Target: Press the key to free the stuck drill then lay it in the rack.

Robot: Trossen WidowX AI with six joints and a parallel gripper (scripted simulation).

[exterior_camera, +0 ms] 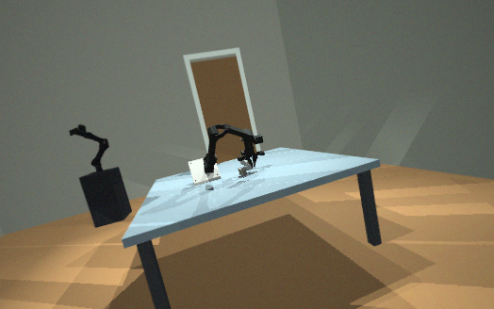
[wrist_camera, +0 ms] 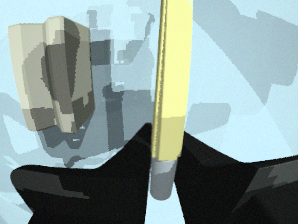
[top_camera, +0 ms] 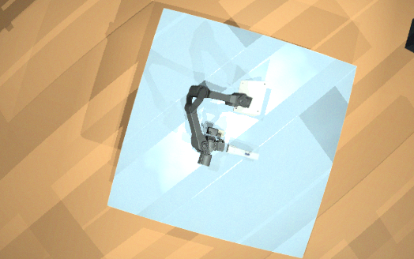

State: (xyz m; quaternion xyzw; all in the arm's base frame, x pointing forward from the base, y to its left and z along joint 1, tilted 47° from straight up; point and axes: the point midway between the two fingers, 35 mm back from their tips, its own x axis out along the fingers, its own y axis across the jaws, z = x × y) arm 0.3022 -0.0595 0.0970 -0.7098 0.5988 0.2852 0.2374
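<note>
Right now my gripper tip is 4 cm to the right of the drill and 3 cm below it. Round my gripper tip: pale grey holder block (2 cm behind, 20 cm to the left, 1 cm above); dark stub (2 cm behind, 23 cm to the left, 2 cm above).
</note>
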